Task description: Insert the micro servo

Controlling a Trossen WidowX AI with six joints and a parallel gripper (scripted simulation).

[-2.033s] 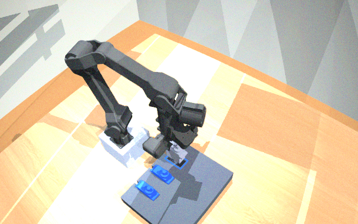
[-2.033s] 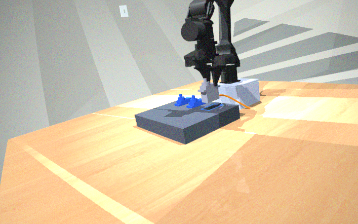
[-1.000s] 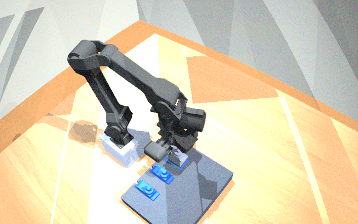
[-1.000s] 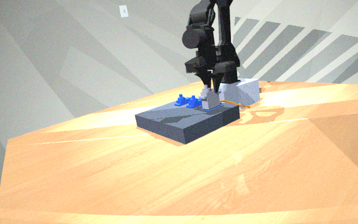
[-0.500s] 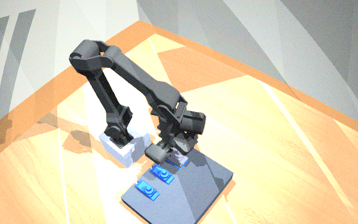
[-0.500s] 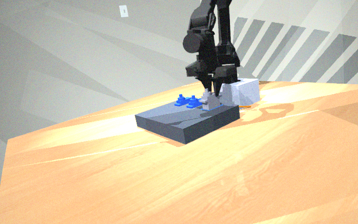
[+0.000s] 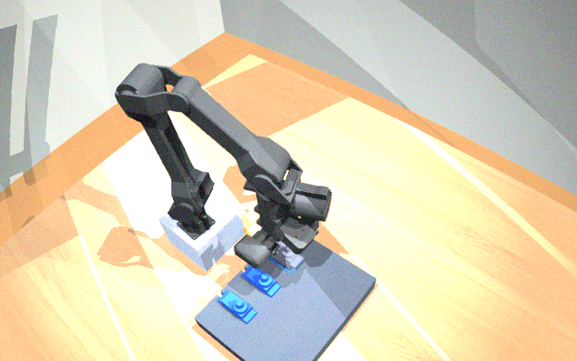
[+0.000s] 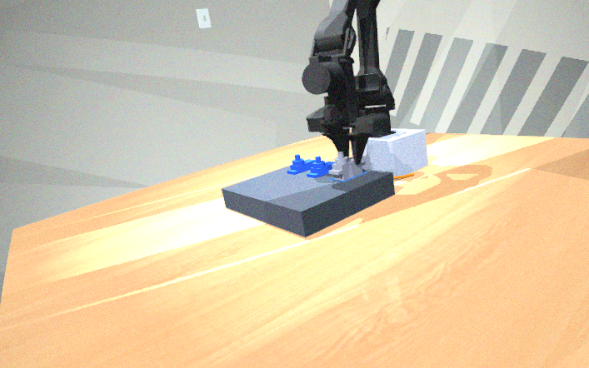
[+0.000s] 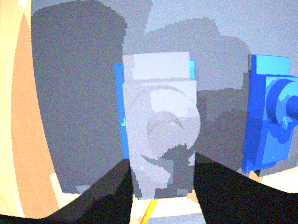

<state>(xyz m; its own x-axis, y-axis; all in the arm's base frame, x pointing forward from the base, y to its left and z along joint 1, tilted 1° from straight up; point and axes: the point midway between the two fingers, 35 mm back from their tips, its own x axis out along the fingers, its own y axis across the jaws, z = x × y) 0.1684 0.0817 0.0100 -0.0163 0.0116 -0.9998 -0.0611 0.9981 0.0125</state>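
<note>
My gripper tip is now 130 mm short of the grey deck, 70 mm to the left of it and 50 mm above it.
</note>
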